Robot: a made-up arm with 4 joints.
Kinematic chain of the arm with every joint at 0, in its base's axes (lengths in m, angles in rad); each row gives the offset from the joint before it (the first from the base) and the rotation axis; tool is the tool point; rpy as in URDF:
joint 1: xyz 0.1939 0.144 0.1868 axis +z
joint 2: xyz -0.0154 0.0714 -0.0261 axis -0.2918 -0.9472 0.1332
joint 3: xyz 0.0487 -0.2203 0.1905 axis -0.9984 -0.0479 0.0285
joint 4: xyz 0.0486 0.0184 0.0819 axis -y
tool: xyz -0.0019 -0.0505 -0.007 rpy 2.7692 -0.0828 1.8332
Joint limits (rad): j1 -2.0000..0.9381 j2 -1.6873..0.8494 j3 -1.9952..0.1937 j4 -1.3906..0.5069
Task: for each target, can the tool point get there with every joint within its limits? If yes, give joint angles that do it. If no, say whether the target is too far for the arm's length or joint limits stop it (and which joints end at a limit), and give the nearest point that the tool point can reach.
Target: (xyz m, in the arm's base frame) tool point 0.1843 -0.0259 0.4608
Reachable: yes | joints 0.0739 0.4508 -0.4014 -0.0163
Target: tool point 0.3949 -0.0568 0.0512
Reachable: yes | joints 0.5017 -1.3916 -1.0316 0.0352
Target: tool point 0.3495 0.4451 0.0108
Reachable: no: joint limits stop it (at a limit: joint 1, joint 3, joint 4) | nearest point 0.4904 0.1393 0.0833 | short by 0.344 m
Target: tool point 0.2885 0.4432 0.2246
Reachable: no: joint limits stop it (at a limit: joint 1, joint 2, joint 3) | nearest point 0.1757 0.3206 0.4695 | short by 0.296 m
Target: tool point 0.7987 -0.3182 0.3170
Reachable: no: too far | nearest point 0.4432 -0.0465 0.2329 | short by 0.455 m
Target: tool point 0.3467 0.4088 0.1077
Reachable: no: joint limits stop it (at a limit: joint 1, joint 3, joint 4) | nearest point 0.4997 0.1575 0.1509 | short by 0.297 m
